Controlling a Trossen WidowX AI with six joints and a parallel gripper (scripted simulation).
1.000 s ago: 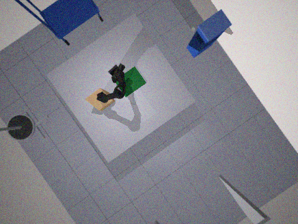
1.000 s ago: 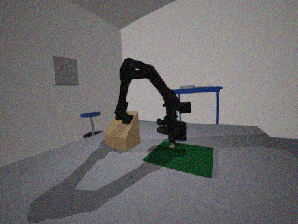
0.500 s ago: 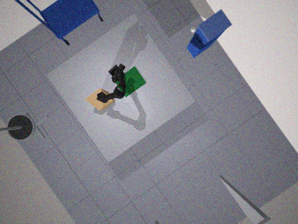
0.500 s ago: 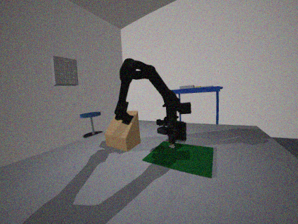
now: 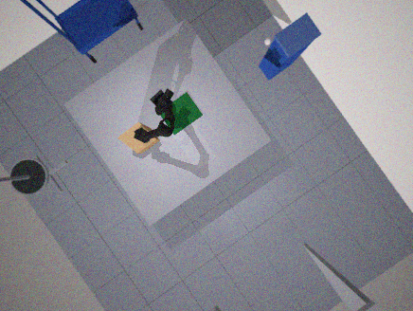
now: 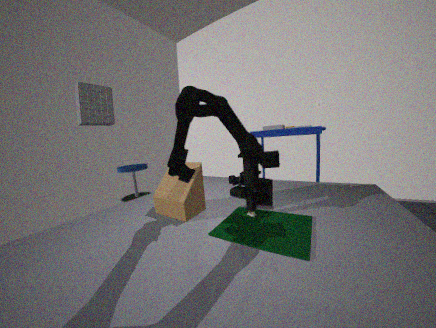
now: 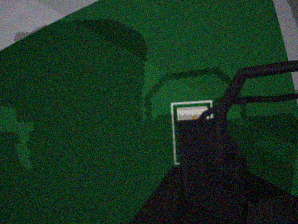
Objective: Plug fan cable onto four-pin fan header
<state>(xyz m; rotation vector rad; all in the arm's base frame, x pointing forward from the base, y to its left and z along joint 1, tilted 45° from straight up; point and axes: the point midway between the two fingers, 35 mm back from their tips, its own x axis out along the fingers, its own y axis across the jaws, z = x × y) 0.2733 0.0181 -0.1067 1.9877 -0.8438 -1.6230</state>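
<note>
Right now my gripper tip is 40 mm above the fan header and 10 mm past it. The rest, counted from my gripper tip: green board (70 mm ahead, 50 mm to the right, 50 mm below); black fan plug (10 mm behind, 10 mm above).
</note>
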